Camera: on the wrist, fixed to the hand. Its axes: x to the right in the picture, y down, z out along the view.
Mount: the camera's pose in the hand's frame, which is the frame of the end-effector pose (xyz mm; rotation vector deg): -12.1 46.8 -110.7 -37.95 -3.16 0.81
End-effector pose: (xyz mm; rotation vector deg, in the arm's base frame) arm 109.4 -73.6 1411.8 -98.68 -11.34 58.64
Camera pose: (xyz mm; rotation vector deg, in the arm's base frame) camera 164.6 -177.7 1385.2 -130.97 -35.24 62.28
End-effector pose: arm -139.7 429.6 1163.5 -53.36 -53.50 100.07
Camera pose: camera -55.3 425.7 1077.2 -74.69 -91.26 85.44
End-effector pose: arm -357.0 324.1 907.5 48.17 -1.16 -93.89
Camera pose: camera -259.0 369.3 853.3 16.31 25.98 -86.72
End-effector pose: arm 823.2 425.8 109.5 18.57 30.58 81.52
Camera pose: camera 724.1 409.0 42.5 -9.43 -0.18 86.77
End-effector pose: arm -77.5 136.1 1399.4 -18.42 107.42 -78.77
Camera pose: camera -136.8 238.7 1375.8 -37.83 128.07 -39.36
